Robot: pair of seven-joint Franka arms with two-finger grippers.
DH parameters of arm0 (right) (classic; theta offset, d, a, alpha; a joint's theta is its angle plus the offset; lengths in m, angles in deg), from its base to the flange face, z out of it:
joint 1: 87.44 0.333 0 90
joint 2: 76.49 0 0 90
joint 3: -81.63 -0.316 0.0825 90
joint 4: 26.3 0 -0.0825 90
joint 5: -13.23 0.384 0 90
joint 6: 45.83 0 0.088 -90
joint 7: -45.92 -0.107 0 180
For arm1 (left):
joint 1: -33.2 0.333 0 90
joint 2: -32.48 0 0 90
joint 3: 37.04 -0.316 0.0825 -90
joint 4: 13.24 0 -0.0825 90
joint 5: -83.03 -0.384 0 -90
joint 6: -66.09 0 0.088 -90
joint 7: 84.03 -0.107 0 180
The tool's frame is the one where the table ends.
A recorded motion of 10 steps. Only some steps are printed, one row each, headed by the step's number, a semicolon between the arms.
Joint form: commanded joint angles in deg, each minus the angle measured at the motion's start. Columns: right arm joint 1, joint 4, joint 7, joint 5, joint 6, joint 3, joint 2; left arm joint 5, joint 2, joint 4, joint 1, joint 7, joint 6, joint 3.
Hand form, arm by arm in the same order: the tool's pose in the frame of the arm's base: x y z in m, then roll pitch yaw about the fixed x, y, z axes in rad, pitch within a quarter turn. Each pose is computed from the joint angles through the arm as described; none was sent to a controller.
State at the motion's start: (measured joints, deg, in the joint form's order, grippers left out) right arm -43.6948 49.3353 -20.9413 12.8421 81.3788 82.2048 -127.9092; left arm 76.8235 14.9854 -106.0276 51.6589 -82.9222 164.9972 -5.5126
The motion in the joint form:
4: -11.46 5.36 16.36 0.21 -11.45 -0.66 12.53; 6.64 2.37 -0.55 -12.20 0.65 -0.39 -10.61
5: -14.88 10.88 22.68 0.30 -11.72 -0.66 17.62; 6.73 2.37 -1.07 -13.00 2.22 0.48 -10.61
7: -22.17 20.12 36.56 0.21 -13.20 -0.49 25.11; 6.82 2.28 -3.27 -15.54 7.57 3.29 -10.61
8: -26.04 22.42 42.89 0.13 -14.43 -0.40 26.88; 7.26 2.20 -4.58 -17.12 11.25 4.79 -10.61
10: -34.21 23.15 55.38 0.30 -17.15 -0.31 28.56; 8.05 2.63 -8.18 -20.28 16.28 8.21 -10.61
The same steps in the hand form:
4: 0.6056 0.3834 0.2943 3.0849 0.0444 -0.3166; 0.6030 -0.1385 0.4624 3.0447 0.1594 -0.2269
5: 0.6093 0.3368 0.3131 3.0825 0.0600 -0.2671; 0.6012 -0.1474 0.4593 3.0474 0.1560 -0.2124
7: 0.6098 0.2400 0.3275 3.0675 0.1196 -0.1567; 0.5933 -0.1751 0.4443 3.0592 0.1554 -0.1610
8: 0.6129 0.1935 0.3284 3.0667 0.1543 -0.1159; 0.5870 -0.1924 0.4349 3.0616 0.1603 -0.1216
10: 0.6254 0.1022 0.3384 3.0977 0.1975 -0.0421; 0.5689 -0.2255 0.4151 3.0659 0.1663 -0.0832

